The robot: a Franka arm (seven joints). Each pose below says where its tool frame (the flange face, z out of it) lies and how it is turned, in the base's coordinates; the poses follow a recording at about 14 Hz.
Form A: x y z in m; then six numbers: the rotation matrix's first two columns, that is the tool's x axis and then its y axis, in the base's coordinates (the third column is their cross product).
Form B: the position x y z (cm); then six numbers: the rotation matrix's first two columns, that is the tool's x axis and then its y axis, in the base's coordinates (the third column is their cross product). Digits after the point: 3 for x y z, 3 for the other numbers.
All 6 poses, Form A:
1: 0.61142, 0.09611, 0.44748, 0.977, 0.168, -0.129, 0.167, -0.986, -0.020
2: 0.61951, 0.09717, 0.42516, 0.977, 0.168, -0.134, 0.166, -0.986, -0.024
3: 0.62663, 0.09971, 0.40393, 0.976, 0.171, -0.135, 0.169, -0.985, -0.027
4: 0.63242, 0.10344, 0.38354, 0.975, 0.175, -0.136, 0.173, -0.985, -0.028
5: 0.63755, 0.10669, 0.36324, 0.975, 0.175, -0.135, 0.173, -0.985, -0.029
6: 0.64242, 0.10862, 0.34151, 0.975, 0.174, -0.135, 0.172, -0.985, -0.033
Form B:
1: 61.142, 9.611, 44.748, 0.977, 0.168, -0.129, 0.167, -0.986, -0.020
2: 61.951, 9.717, 42.516, 0.977, 0.168, -0.134, 0.166, -0.986, -0.024
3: 62.663, 9.971, 40.393, 0.976, 0.171, -0.135, 0.169, -0.985, -0.027
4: 63.242, 10.344, 38.354, 0.975, 0.175, -0.136, 0.173, -0.985, -0.028
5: 63.755, 10.669, 36.324, 0.975, 0.175, -0.135, 0.173, -0.985, -0.029
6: 64.242, 10.862, 34.151, 0.975, 0.174, -0.135, 0.172, -0.985, -0.033
